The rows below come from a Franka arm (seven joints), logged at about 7 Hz.
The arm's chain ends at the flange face. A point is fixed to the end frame.
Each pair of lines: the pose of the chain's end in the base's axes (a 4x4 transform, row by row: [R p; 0 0 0 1], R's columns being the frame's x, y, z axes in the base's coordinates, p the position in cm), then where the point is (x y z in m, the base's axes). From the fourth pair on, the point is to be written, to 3 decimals.
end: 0.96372 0.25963 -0.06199 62.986; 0.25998 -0.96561 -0.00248 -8.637; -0.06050 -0.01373 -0.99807 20.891; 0 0 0 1
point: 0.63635 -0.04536 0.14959
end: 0.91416 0.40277 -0.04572 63.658; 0.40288 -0.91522 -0.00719 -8.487; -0.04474 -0.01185 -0.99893 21.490; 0 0 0 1
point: 0.63769 -0.04308 0.15579
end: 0.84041 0.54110 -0.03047 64.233; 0.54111 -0.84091 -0.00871 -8.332; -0.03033 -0.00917 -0.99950 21.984; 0 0 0 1
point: 0.63770 -0.04154 0.16089
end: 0.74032 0.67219 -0.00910 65.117; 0.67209 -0.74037 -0.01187 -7.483; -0.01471 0.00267 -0.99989 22.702; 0 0 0 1
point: 0.641 -0.034 0.168
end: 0.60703 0.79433 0.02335 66.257; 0.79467 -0.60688 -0.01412 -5.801; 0.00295 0.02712 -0.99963 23.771; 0 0 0 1
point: 0.647 -0.020 0.178
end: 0.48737 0.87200 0.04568 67.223; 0.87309 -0.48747 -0.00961 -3.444; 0.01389 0.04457 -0.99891 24.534; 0 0 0 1
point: 0.653 0.001 0.185
